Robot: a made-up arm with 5 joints.
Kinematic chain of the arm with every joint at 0, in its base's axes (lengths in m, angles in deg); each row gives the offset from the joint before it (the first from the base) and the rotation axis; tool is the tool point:
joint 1: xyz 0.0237 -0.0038 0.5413 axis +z
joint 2: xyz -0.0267 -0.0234 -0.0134 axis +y
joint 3: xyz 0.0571 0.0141 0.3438 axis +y
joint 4: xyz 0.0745 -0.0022 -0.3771 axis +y
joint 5: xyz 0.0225 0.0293 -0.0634 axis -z
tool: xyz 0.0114 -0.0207 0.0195
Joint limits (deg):
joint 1: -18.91..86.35
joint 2: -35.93..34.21
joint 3: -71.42..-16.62
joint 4: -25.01..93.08
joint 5: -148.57..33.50
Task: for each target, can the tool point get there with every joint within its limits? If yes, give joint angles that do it. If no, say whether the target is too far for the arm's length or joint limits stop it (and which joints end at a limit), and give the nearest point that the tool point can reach.
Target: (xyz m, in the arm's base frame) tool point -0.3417 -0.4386 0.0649
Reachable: no: joint limits stop it (at a limit: joint 1, joint 2, joint 3) | nearest point 0.1453 -0.0489 0.3616 | short by 0.691 m
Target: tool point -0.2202 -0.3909 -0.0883
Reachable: no: joint limits stop it (at a limit: joint 1, joint 2, joint 3) | nearest point 0.1583 -0.0513 0.3486 | short by 0.670 m
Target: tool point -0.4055 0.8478 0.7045
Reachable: no: too far | nearest point 0.0184 0.5402 0.6463 | short by 0.527 m
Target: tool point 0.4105 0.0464 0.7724
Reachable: yes | joints 7.86 -10.56 -51.80 4.47 1.20
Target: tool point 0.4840 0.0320 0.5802
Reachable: yes | joints 3.62 15.89 -62.95 80.04 -33.03
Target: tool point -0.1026 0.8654 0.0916
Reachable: no: too far | nearest point 0.0296 0.5162 0.4543 | short by 0.521 m
